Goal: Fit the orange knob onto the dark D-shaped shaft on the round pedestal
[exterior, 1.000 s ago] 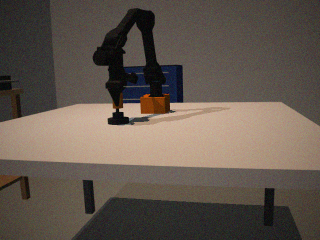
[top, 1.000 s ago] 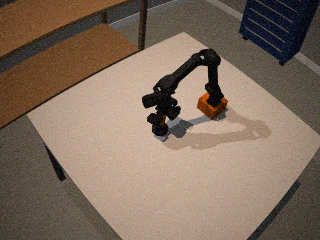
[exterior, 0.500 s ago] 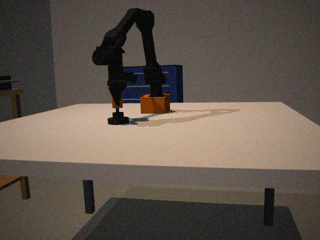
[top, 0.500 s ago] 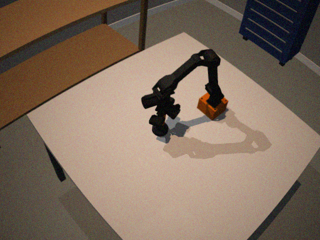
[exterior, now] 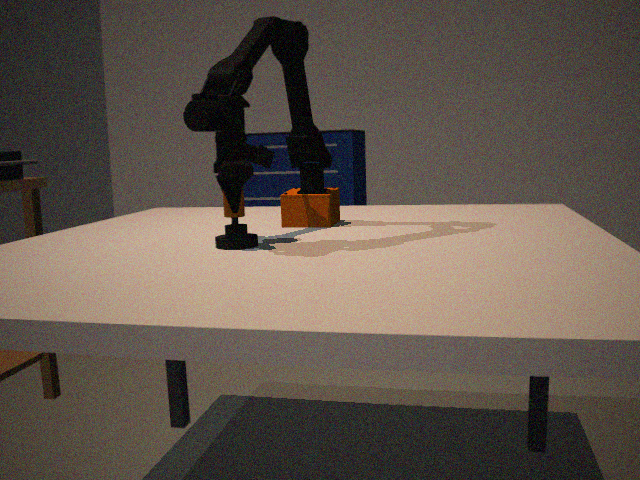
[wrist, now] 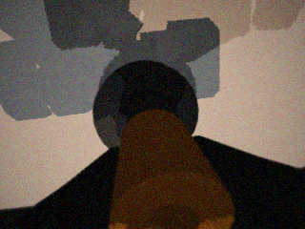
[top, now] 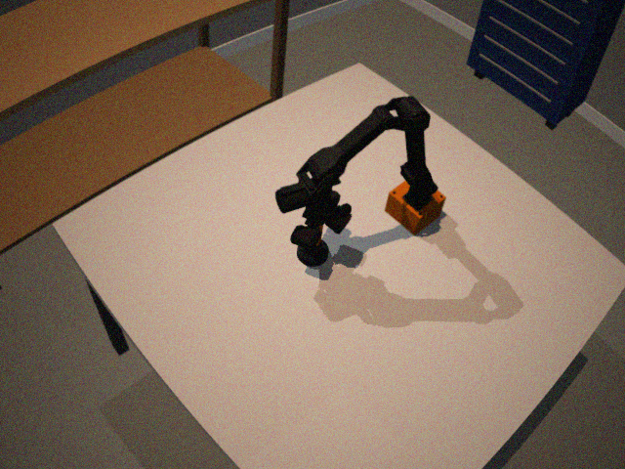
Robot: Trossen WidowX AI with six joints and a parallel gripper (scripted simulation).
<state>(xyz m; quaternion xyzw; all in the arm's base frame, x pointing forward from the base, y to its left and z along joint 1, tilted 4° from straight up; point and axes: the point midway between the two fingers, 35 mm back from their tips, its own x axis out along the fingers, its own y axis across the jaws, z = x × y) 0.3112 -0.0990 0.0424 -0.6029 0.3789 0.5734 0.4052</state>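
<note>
The orange knob is 20 mm above my gripper tip. Round my gripper tip: dark round pedestal 40 mm below.
</note>
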